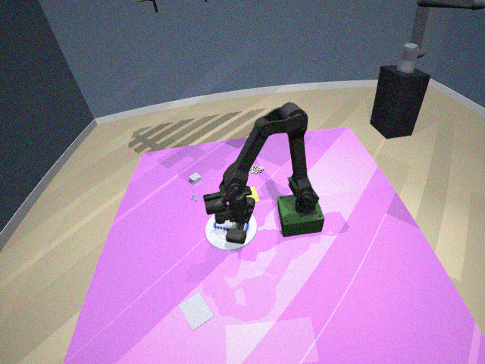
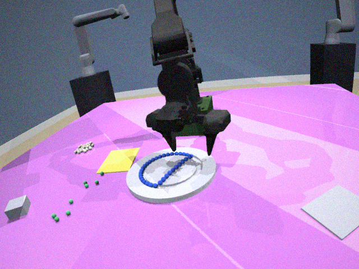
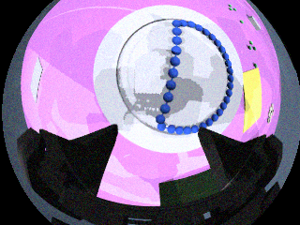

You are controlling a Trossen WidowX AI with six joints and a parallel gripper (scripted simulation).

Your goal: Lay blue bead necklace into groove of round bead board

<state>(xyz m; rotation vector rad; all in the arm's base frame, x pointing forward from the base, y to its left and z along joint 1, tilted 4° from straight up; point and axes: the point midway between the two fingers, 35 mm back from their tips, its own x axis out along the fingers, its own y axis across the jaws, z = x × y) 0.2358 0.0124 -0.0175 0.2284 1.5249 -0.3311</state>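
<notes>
My gripper tip is 5 cm short of the round white bead board, 4 cm to the left of it and 1 cm above it. The rest, counted from my gripper tip: yellow sheet (20 cm to the right, 2 cm below, 2 cm behind); grey tile (26 cm to the left, 19 cm ahead, 2 cm below); cube (37 cm to the right, 20 cm ahead, 1 cm below).
</notes>
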